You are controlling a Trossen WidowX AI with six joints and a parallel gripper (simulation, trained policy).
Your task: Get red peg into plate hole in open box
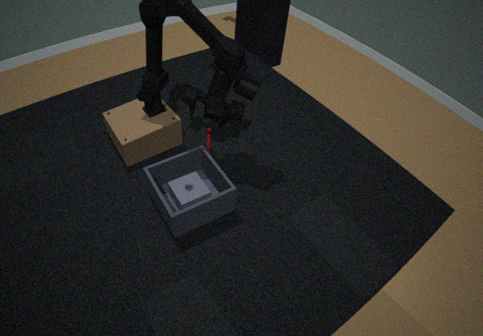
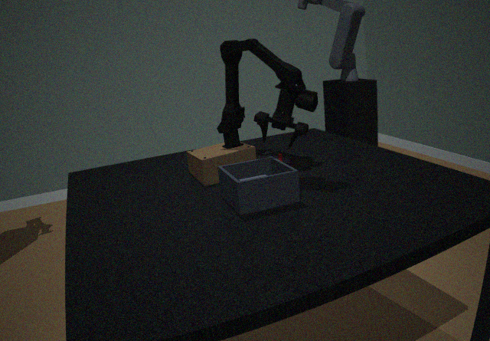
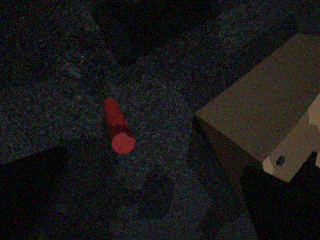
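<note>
The red peg lies 7 cm below my gripper tip, 1 cm to the left of it and 1 cm ahead of it. The rest, counted from my gripper tip: grey box: 16 cm ahead, 15 cm to the right, 8 cm below.
</note>
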